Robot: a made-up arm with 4 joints. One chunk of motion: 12 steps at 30 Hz.
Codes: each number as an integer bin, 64 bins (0 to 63) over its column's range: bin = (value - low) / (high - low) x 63, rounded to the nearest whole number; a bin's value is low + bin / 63 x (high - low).
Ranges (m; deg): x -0.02..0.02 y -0.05..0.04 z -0.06..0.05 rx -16..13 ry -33..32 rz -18..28
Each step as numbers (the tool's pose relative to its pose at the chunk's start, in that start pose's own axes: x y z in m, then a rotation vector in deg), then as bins.
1 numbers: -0.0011 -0.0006 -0.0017 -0.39 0.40 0.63
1 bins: 30 35 33 34 32 26
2 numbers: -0.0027 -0.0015 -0.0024 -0.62 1.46 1.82
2 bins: 27 34 33 33 33 27
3 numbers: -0.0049 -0.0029 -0.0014 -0.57 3.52 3.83
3 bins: 24 33 34 34 35 30
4 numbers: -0.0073 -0.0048 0.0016 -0.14 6.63 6.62
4 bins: 20 32 35 34 38 34
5 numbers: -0.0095 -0.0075 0.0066 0.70 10.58 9.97
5 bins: 17 30 38 36 42 38
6 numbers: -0.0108 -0.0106 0.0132 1.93 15.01 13.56
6 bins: 14 28 42 39 47 43
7 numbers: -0.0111 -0.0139 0.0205 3.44 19.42 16.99
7 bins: 14 25 46 42 51 48
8 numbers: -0.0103 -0.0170 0.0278 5.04 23.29 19.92
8 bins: 15 23 50 46 55 52
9 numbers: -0.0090 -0.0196 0.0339 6.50 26.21 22.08
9 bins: 17 21 54 49 57 55
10 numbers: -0.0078 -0.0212 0.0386 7.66 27.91 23.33
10 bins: 19 20 56 51 59 57
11 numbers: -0.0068 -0.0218 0.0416 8.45 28.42 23.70
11 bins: 21 20 58 53 60 57
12 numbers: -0.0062 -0.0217 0.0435 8.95 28.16 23.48
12 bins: 22 20 59 54 59 57
